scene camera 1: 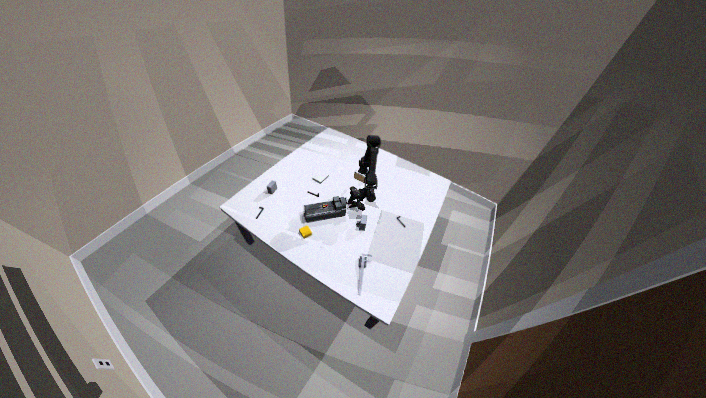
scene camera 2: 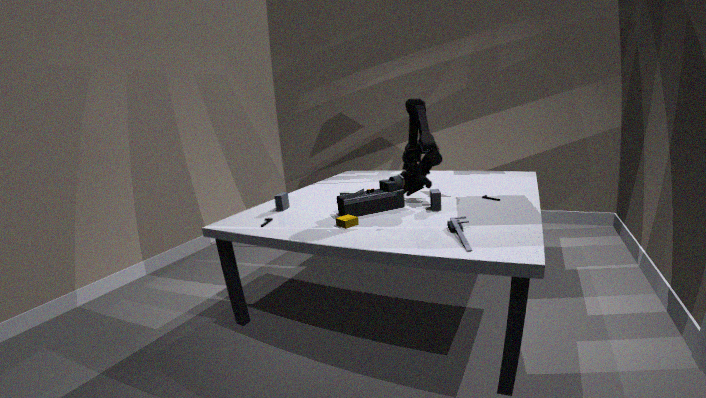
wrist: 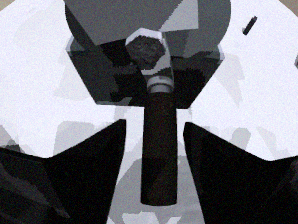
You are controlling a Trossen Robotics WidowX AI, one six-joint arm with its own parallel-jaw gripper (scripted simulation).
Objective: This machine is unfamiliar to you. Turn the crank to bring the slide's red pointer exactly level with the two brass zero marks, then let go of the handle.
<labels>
same spot on machine: (scene camera 1: 336, 208) = (scene camera 2: 388, 186)
</labels>
